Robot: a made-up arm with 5 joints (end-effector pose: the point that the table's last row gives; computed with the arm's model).
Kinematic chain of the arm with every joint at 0, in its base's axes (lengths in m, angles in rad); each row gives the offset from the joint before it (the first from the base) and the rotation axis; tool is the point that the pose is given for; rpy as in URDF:
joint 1: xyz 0 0 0.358 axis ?
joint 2: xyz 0 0 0 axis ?
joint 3: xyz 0.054 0 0.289 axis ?
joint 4: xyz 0.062 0 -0.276 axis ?
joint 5: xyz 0.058 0 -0.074 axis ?
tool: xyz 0 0 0 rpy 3.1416 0 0
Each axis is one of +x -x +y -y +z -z.
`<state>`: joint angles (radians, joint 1 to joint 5).
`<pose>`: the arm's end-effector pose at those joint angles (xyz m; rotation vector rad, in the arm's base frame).
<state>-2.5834 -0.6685 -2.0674 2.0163 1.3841</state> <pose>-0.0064 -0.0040 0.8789 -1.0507 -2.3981 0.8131</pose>
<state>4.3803 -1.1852 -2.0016 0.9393 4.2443</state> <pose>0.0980 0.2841 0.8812 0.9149 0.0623 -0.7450</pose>
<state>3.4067 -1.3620 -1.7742 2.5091 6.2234</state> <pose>0.2332 0.0633 0.7212 0.4070 -2.4834 0.0836</pose>
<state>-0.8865 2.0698 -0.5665 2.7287 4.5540</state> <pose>-0.0028 0.0034 0.1774 1.0056 0.4507 0.4723</pose>
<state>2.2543 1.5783 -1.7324 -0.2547 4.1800</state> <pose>-0.2999 0.3682 -0.0062 1.7401 -2.5007 -0.6297</pose>
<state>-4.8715 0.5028 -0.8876 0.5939 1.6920</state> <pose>0.0616 0.3841 0.2682 2.9038 -0.4097 -0.0058</pose>
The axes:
joint 1: +z
joint 2: +y
joint 3: +y
joint 4: +y
joint 5: -z

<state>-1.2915 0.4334 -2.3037 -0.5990 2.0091</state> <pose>0.1148 -0.4004 0.8323 0.0685 0.8594 -2.3102</pose>
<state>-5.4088 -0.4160 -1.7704 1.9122 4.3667</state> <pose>0.1270 0.1519 0.7986 0.5206 2.9384 0.3571</pose>
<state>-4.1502 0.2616 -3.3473 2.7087 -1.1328</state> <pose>-0.0861 0.1367 0.8548 0.1813 -2.9154 -0.4890</pose>
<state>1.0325 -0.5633 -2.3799 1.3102 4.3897</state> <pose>-0.0230 -0.0385 0.9765 0.1952 1.8035 1.7543</pose>
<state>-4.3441 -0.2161 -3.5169 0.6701 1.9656</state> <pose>0.0960 -0.2487 0.9247 -0.0806 0.0011 0.7627</pose>
